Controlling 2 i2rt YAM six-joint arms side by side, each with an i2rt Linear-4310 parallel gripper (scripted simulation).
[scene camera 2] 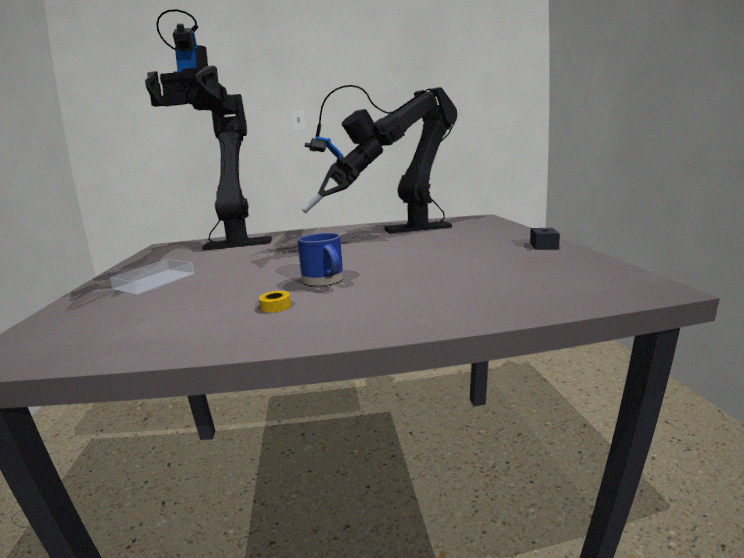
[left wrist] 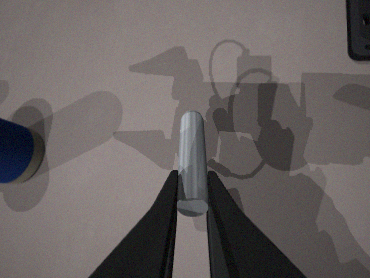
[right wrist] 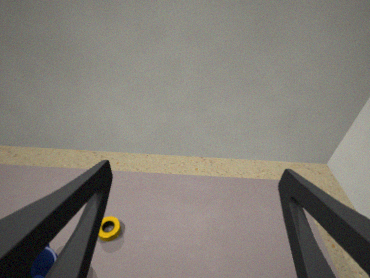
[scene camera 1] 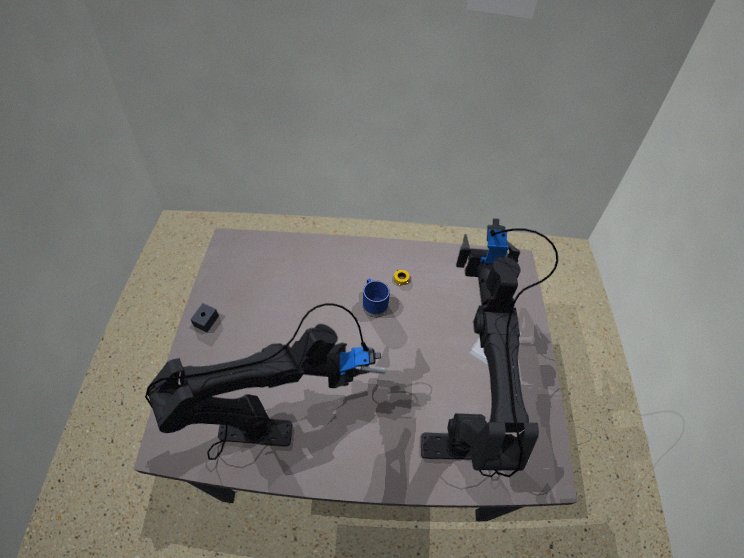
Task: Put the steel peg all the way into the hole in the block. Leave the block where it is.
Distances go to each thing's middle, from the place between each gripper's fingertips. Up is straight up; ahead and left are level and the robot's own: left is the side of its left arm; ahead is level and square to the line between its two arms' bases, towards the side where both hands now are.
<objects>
My left hand (scene camera 1: 367, 368) is 10 mm short of the steel peg (left wrist: 192, 197), 20 mm to the left of it and 20 mm above it. From my left hand the other things lie so: blue mug (scene camera 2: 317, 269) 290 mm ahead, 10 mm to the right, 100 mm below; clear tray (scene camera 2: 138, 281) 170 mm ahead, 390 mm to the right, 130 mm below.
Now: the clear tray 39 cm below my right hand (scene camera 2: 171, 80), 13 cm to the right of it and 6 cm behind it. The rest, counted from my right hand: blue mug 36 cm below, 25 cm to the left, 6 cm ahead; steel peg 27 cm below, 24 cm to the left, 22 cm behind.
</objects>
